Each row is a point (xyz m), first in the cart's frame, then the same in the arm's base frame.
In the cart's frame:
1: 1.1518 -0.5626 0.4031
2: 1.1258 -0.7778 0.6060
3: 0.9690 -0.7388 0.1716
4: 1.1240 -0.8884 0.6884
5: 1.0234 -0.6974 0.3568
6: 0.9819 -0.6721 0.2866
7: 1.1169 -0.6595 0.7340
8: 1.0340 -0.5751 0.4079
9: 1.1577 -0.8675 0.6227
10: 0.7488 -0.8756 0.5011
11: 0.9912 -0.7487 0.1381
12: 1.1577 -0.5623 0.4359
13: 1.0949 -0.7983 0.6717
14: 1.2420 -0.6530 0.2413
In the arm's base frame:
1: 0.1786 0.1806 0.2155
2: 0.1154 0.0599 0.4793
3: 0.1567 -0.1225 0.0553
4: 0.1026 -0.0054 0.6001
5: 0.1155 -0.0002 0.2047
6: 0.1039 -0.0198 0.1224
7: 0.0267 0.2027 0.5262
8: 0.0761 0.1260 0.1915
9: 0.1558 0.0020 0.5453
10: -0.1481 -0.2067 0.3305
11: 0.1927 -0.1343 0.0386
12: 0.1695 0.1948 0.2442
13: 0.0646 0.0539 0.5347
14: 0.3470 0.0810 0.1506

